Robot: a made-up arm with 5 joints.
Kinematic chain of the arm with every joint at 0, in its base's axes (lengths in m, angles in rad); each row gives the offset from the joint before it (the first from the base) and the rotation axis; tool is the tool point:
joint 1: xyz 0 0 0.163 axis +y
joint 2: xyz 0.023 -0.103 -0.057 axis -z
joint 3: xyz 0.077 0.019 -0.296 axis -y
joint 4: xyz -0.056 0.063 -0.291 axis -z
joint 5: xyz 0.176 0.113 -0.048 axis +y
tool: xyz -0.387 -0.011 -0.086
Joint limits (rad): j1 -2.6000..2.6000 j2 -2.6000..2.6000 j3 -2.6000..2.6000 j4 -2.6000..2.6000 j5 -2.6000..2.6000
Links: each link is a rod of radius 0.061 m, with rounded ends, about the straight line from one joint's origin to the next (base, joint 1, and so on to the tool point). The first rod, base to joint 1, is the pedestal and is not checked.
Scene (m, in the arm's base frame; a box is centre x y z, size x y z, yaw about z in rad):
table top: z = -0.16
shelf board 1: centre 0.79 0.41 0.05 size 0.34 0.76 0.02 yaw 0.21
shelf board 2: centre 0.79 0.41 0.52 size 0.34 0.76 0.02 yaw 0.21
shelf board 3: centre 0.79 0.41 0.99 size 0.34 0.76 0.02 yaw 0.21
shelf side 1: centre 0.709 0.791 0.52 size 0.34 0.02 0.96 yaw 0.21
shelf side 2: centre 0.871 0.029 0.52 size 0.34 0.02 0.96 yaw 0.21
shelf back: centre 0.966 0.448 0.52 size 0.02 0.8 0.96 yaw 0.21
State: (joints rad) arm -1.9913 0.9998 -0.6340 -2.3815 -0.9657
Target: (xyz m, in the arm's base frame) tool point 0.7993 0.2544 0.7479
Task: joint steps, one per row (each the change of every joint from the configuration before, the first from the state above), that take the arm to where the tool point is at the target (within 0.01 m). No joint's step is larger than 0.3 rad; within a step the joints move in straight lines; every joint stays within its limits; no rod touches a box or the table.
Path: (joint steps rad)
1: -0.1467 0.0583 -0.2347 0.0810 0.2686
2: -0.1466 0.0583 -0.2346 0.0810 0.2686
3: -0.1467 0.0583 -0.2347 0.0809 0.2686
4: -0.0562 0.1724 0.2048 -0.0498 -0.0174
5: -0.0563 0.1724 0.2049 -0.0498 -0.0175
6: -0.0562 0.1725 0.2048 -0.0498 -0.0174
7: 0.0912 -0.1453 0.1067 -0.0031 -0.2544
8: 0.0912 -0.1452 0.1066 -0.0031 -0.2543
9: 0.0913 -0.1452 0.1066 -0.0030 -0.2543
10: 0.0912 -0.1453 0.1067 -0.0031 -0.2543

